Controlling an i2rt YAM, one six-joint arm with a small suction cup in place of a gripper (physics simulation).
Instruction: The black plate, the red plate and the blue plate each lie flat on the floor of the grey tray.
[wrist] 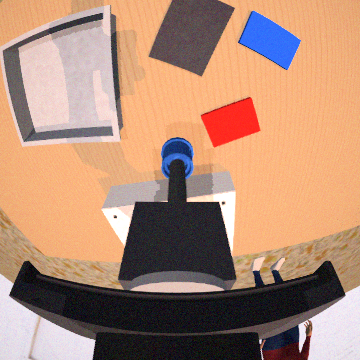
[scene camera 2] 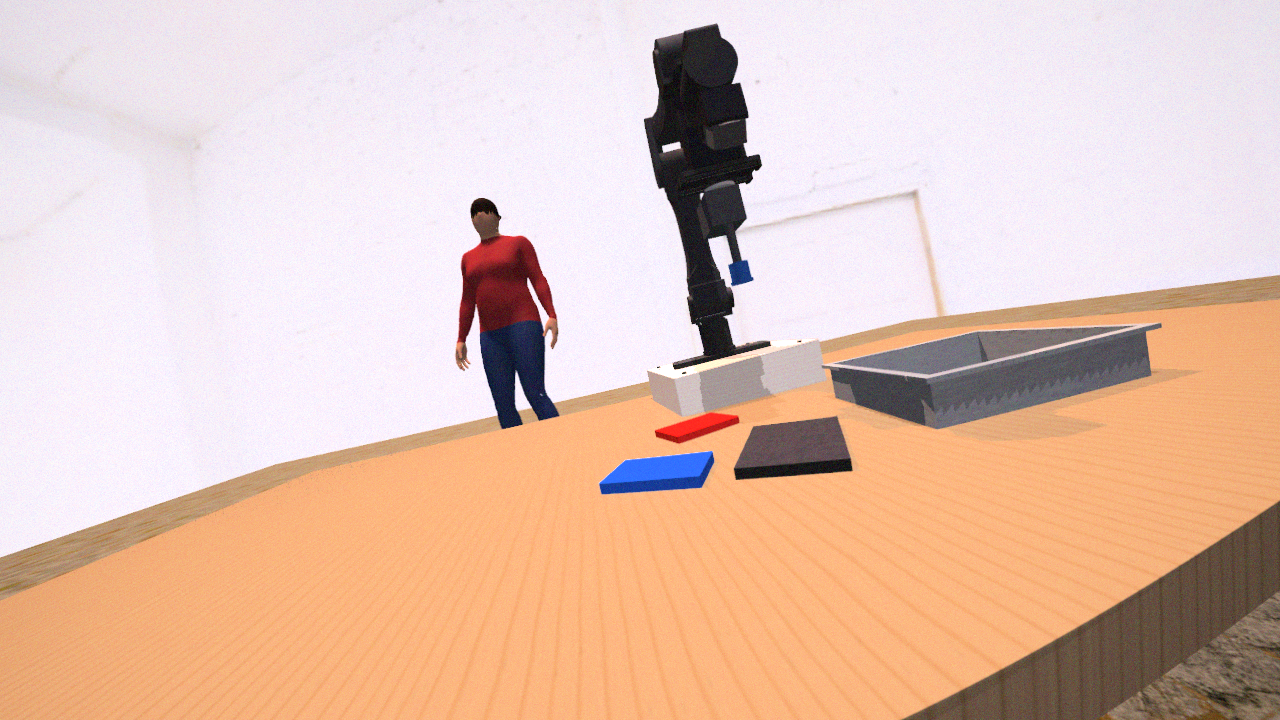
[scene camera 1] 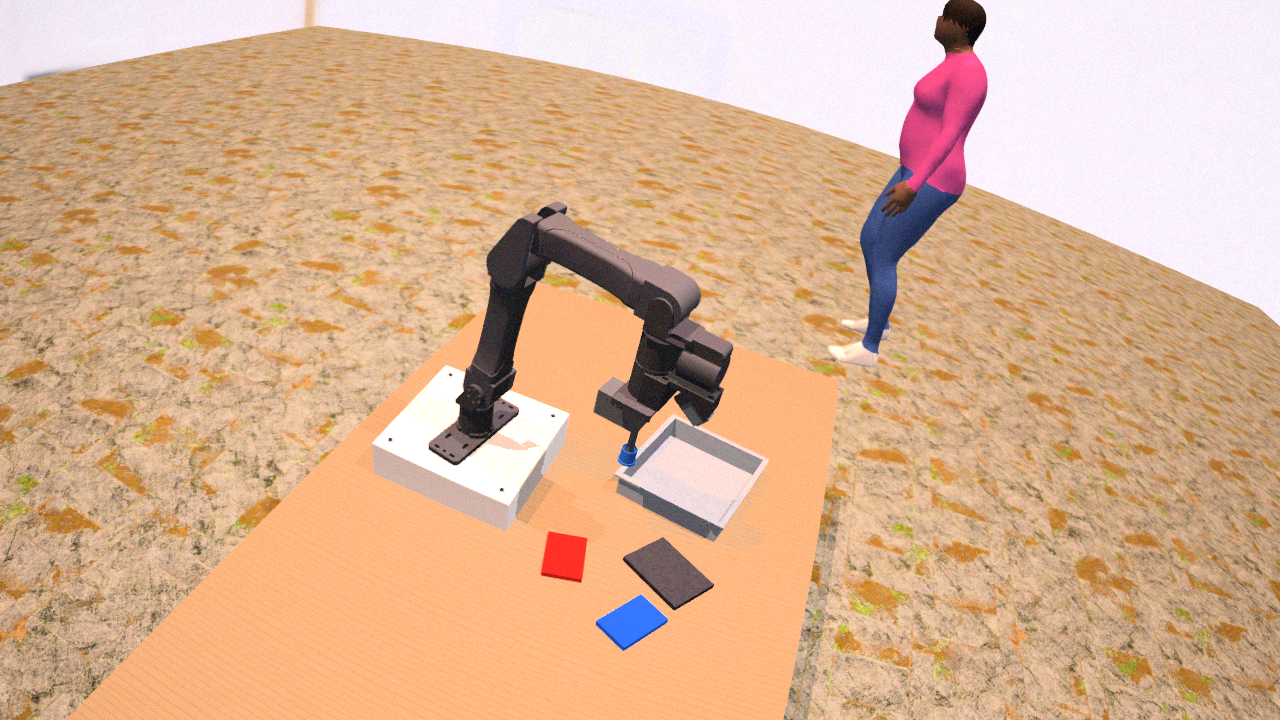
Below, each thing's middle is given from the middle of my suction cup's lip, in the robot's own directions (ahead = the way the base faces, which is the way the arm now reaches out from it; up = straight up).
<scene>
I see my suction cup 30 mm past the red plate [scene camera 1: 564,556], 90 mm to the left of it and 190 mm above it. Also, from my suction cup: black plate [scene camera 2: 815,446]: 130 mm ahead, 20 mm to the right, 190 mm below; blue plate [scene camera 2: 685,471]: 130 mm ahead, 150 mm to the right, 190 mm below; grey tray [scene camera 2: 941,383]: 60 mm ahead, 220 mm to the left, 170 mm below.
</scene>
